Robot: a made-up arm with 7 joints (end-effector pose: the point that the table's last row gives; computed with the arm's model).
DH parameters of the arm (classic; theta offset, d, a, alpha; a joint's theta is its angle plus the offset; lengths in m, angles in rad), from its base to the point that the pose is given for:
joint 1: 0 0.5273 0 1.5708
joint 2: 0 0.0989 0 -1.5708
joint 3: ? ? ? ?
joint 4: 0 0.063 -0.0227 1.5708
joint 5: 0 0.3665 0 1.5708
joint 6: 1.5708 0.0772 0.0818 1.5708
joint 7: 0 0.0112 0 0
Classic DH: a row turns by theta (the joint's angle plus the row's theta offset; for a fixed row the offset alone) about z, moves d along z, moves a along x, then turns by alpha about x.
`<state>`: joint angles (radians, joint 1 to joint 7).
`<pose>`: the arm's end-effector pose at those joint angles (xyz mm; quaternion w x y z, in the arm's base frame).
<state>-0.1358 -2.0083 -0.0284 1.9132 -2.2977 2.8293 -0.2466</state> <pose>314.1 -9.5 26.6 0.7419 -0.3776 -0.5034 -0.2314</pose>
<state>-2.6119 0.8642 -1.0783 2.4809 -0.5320 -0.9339 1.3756</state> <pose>-89.1 362.2 740.3 0.5254 0.5080 0.6329 0.2556</pose>
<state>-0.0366 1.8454 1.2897 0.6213 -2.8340 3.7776 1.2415</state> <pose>-771.3 85.1 221.3 0.7418 -0.2115 0.6363 -0.0110</pose>
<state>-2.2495 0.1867 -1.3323 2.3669 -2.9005 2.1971 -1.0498</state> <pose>-316.8 64.0 845.7 0.0653 0.9610 0.2012 -0.1783</pose>
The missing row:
joint 3: 0 0.54 0.0231 -1.5708
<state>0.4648 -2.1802 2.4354 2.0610 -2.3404 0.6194 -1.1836</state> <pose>461.6 314.0 659.0 0.1145 -0.0052 -0.6909 -0.7138</pose>
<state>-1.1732 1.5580 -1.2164 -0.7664 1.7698 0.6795 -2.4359</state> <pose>-223.3 880.3 491.1 0.7496 -0.4731 0.1060 -0.4506</pose>
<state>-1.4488 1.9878 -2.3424 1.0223 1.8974 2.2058 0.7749</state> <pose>-414.7 454.4 60.4 0.1143 0.7930 -0.5983 -0.0098</pose>
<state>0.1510 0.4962 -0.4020 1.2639 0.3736 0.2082 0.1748</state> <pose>82.0 -276.3 1317.0 0.2514 -0.8333 0.1528 -0.4681</pose>
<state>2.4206 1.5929 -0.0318 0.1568 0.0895 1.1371 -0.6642</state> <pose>799.0 -543.7 508.7 0.6869 0.0355 0.4796 -0.5449</pose>
